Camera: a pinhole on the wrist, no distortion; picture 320 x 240 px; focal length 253.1 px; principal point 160.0 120.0 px. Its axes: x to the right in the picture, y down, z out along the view. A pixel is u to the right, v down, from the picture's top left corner.
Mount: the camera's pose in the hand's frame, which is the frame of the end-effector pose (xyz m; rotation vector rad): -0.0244 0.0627 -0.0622 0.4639 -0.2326 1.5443
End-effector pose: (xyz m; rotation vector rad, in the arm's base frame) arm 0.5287 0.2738 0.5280 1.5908 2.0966 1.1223
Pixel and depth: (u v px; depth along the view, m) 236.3 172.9 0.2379
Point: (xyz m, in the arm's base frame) 0.6770 0.3189 0.4129
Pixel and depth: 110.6 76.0 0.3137
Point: 0.5328 0.4037 0.3336
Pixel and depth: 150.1 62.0 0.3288
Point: 0.5702 0.4419 0.3457
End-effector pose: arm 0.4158 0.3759 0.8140 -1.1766 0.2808 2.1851
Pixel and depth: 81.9 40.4 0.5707
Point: 0.2972 0.8934 0.8634
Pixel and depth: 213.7 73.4 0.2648
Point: 0.2602 0.4895 0.8731
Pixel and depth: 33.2 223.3 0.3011
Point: 0.4796 0.5638 1.0146
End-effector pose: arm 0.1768 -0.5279 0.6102 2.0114 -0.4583 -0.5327
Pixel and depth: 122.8 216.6 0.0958
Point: 0.1245 -0.5228 0.6157
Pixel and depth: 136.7 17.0 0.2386
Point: 0.2006 -0.6489 0.4867
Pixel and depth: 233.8 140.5 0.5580
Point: -0.0858 -0.8892 0.3577
